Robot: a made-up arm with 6 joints. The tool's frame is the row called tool.
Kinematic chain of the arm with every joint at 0, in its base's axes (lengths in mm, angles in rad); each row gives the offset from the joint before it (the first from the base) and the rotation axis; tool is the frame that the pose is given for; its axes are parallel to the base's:
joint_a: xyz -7 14 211 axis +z
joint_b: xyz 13 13 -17 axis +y
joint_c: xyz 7 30 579 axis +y
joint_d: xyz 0 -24 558 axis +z
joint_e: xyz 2 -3 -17 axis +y
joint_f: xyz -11 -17 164 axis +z
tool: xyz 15 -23 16
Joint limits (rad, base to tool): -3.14..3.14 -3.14..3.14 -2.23..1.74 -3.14..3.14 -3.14..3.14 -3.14..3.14
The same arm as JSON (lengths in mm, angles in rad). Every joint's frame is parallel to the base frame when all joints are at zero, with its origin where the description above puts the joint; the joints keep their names.
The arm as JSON. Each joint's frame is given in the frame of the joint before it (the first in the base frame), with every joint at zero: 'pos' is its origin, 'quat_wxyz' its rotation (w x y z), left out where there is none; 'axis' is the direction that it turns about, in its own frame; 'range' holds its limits. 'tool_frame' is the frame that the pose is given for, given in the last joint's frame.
{"length_unit": "mm", "angle_unit": "rad", "joints": [{"joint": "joint_a", "pos": [-7.0, 14.0, 211.0], "axis": "+z", "range": [-3.14, 3.14]}, {"joint": "joint_b", "pos": [13.0, 13.0, -17.0], "axis": "+y", "range": [-3.14, 3.14]}, {"joint": "joint_c", "pos": [7.0, 30.0, 579.0], "axis": "+y", "range": [-2.23, 1.74]}, {"joint": "joint_d", "pos": [0.0, -24.0, 558.0], "axis": "+z", "range": [-3.14, 3.14]}, {"joint": "joint_e", "pos": [2.0, -3.0, -17.0], "axis": "+y", "range": [-3.14, 3.14]}, {"joint": "joint_f", "pos": [-11.0, -17.0, 164.0], "axis": "+z", "range": [-3.14, 3.14]}], "tool_frame": {"pos": [15.0, -23.0, 16.0]}}
